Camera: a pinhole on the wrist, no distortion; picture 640 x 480 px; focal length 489.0 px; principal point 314.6 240.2 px. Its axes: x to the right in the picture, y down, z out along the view. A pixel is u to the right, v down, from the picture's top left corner.
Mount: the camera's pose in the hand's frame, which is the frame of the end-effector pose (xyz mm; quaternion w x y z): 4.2 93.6 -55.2 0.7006 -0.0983 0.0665 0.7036
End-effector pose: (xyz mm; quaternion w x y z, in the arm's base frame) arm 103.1 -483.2 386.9 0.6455 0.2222 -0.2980 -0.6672
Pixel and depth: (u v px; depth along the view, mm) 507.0 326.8 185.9
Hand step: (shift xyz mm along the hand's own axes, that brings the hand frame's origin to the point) -37.0 207.4 107.1
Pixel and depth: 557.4 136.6 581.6
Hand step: 101.3 510.2 448.6
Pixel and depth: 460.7 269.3 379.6
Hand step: -35.4 291.5 286.5
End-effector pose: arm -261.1 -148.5 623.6 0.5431 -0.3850 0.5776 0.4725
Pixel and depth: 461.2 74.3 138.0
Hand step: 44.8 166.2 71.4
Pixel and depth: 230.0 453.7 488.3
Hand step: -230.9 122.4 429.5
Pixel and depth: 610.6 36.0 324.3
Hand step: 125.0 360.9 220.5
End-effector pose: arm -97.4 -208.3 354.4 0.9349 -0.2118 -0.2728 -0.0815
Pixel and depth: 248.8 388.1 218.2
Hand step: -71.6 114.9 160.7
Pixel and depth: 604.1 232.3 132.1
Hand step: 0.4 200.3 55.2
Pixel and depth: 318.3 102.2 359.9
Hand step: 89.4 180.5 298.4
